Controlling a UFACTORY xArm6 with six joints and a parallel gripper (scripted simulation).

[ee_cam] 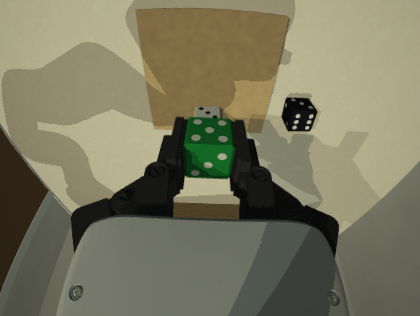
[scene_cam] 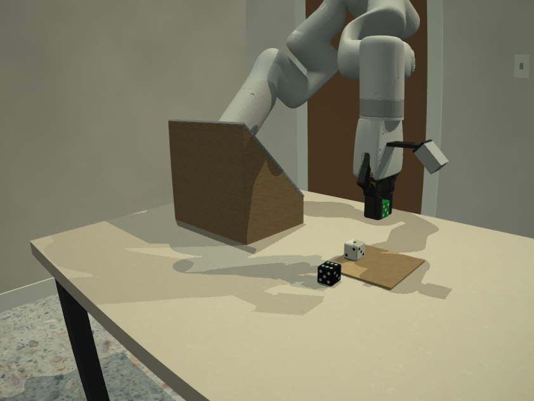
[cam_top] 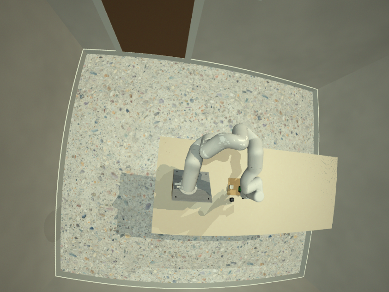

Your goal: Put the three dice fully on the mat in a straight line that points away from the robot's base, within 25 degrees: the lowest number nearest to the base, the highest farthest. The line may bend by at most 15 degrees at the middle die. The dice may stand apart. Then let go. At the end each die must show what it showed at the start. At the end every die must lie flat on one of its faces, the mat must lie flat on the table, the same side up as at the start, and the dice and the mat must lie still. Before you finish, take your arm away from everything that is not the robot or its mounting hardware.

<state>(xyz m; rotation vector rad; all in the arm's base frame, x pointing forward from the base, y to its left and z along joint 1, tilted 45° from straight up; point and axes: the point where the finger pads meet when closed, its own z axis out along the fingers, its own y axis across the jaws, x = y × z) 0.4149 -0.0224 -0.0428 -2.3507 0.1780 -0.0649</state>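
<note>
My hand is 110 mm above the brown mat. The rest, counted from my hand: black die 40 mm behind, 100 mm to the right, 100 mm below; white die 50 mm behind, 10 mm to the left, 100 mm below; green die 10 mm below.
</note>
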